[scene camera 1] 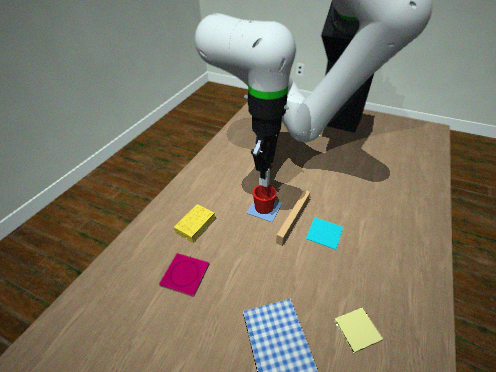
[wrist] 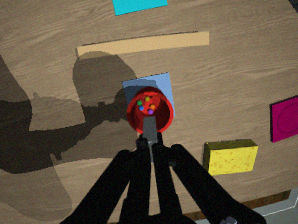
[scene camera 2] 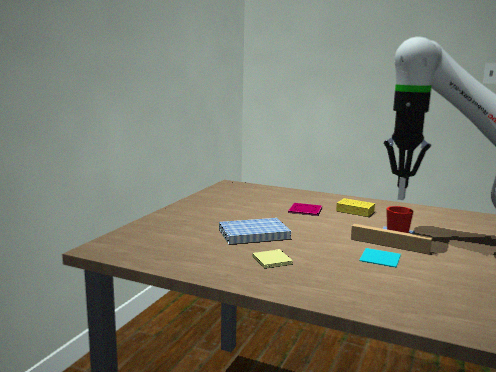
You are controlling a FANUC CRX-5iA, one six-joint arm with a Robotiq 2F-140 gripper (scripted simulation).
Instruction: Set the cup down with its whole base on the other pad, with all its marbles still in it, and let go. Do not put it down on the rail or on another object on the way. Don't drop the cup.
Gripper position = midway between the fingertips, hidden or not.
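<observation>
There's a red cup [wrist: 163,112] that I can see, and a wooden rail [scene camera 2: 417,243] too, with the rail also visible in the wrist view [wrist: 199,38]. As for my gripper [scene camera 2: 401,198], I see it in scene camera 1 [scene camera 1: 264,184] as well, and it's there in the wrist view [wrist: 150,125].
</observation>
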